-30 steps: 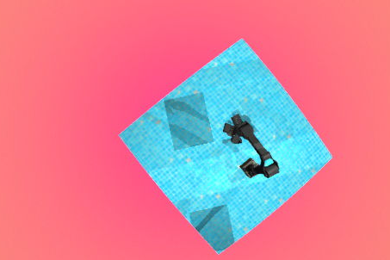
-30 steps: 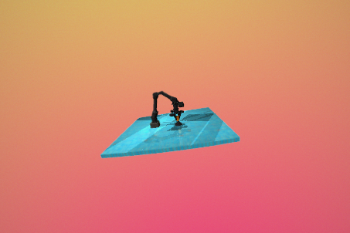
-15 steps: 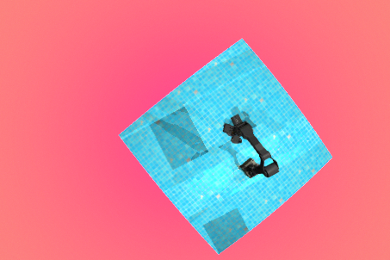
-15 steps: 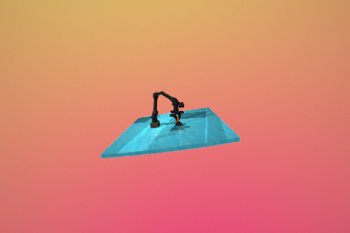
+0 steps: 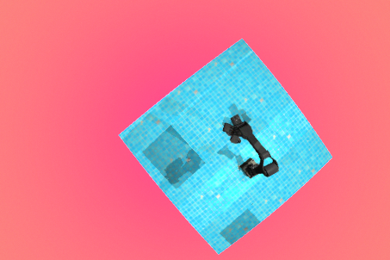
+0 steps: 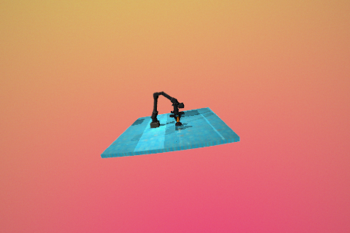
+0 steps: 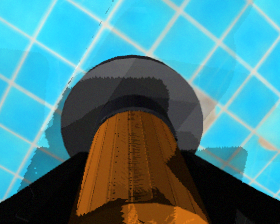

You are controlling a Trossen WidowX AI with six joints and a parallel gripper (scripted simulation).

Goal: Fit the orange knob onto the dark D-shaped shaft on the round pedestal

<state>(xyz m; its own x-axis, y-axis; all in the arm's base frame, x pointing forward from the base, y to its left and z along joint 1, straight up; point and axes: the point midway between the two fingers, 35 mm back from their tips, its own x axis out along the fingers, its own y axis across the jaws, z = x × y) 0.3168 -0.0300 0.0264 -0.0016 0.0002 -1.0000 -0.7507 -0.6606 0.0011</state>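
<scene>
Now: gripper tip 20 mm below the orange knob. Round my gripper tip: round pedestal: 20 mm below.
</scene>
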